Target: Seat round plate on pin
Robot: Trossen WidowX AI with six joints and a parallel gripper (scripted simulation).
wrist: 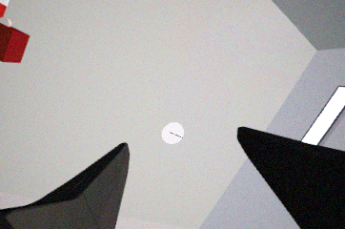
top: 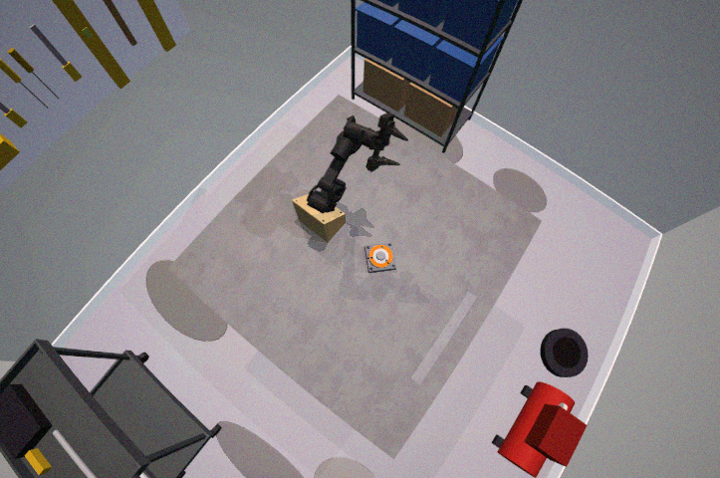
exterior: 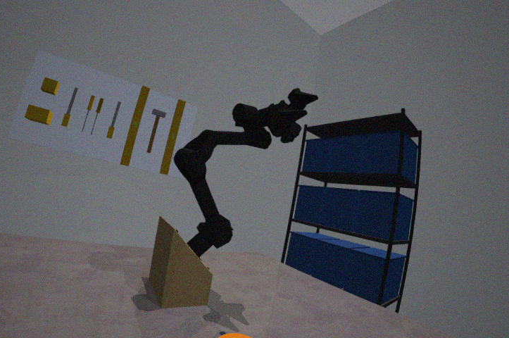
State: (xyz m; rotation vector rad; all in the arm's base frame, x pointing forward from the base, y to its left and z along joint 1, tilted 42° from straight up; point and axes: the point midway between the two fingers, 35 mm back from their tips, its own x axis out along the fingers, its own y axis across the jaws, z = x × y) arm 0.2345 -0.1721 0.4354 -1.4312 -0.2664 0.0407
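The square grey base is 570 mm below my gripper tip, 140 mm to the right of it and 80 mm ahead of it.
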